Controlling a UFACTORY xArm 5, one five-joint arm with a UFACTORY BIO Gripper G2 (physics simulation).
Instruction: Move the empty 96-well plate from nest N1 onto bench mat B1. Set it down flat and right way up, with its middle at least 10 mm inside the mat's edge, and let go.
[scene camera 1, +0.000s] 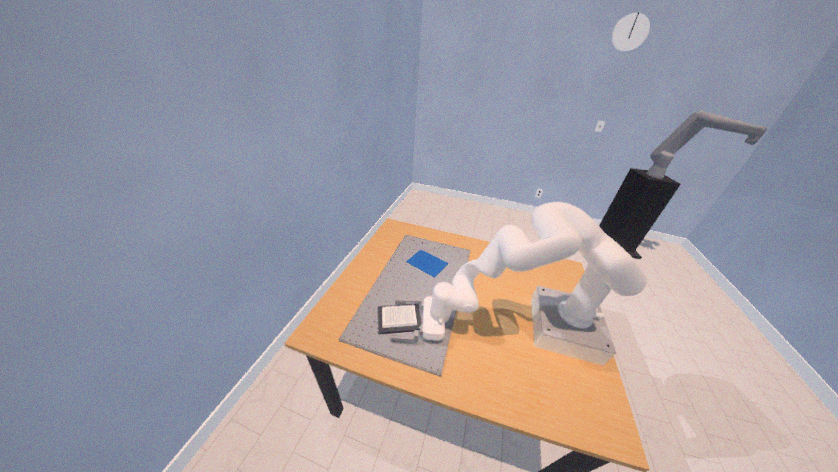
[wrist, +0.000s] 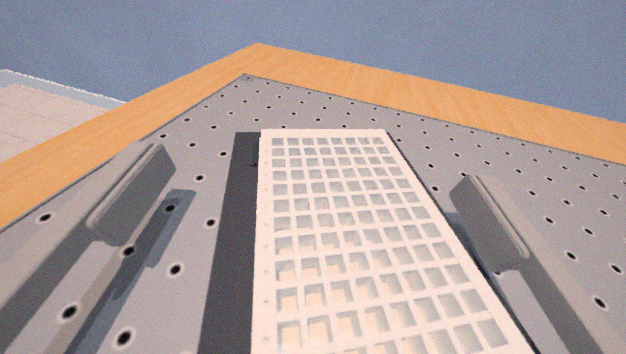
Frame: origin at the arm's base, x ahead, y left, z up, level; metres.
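Where they show: hand, tool point: (scene camera 1: 398, 318) (wrist: 319, 205); arm's base, link origin: (scene camera 1: 574, 314).
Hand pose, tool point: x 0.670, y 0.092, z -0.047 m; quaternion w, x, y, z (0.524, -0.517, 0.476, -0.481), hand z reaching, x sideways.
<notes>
Each offset is from my tool point to the centre of the thing. Level surfaces: height alone.
The white 96-well plate {0.001 m ahead, 0.015 m right, 0.007 m down} (scene camera 1: 399, 316) (wrist: 345, 200) lies flat, wells up, in the black nest {0.001 m ahead, 0.015 m right, 0.018 m down} (scene camera 1: 380, 323) (wrist: 225, 250). Its wells look empty. In the wrist view the near end of the plate is cut off by the lower edge. My gripper (scene camera 1: 394, 320) (wrist: 311, 209) is open, with one grey finger on each long side of the plate and nest. A gap shows between each finger and the plate, wider on the left in the wrist view. Nothing is between the fingers' grip. The blue mat {0.023 m down} (scene camera 1: 427, 263) lies flat towards the far end of the grey board.
The grey perforated board {0.026 m down} (scene camera 1: 387, 284) (wrist: 310, 110) lies under the nest and mat, on the wooden table {0.039 m down} (scene camera 1: 498, 375) (wrist: 400, 90). The arm's base stands on a grey block (scene camera 1: 580, 337) at the table's right. A black pedestal (scene camera 1: 639, 211) with a grey arm stands behind.
</notes>
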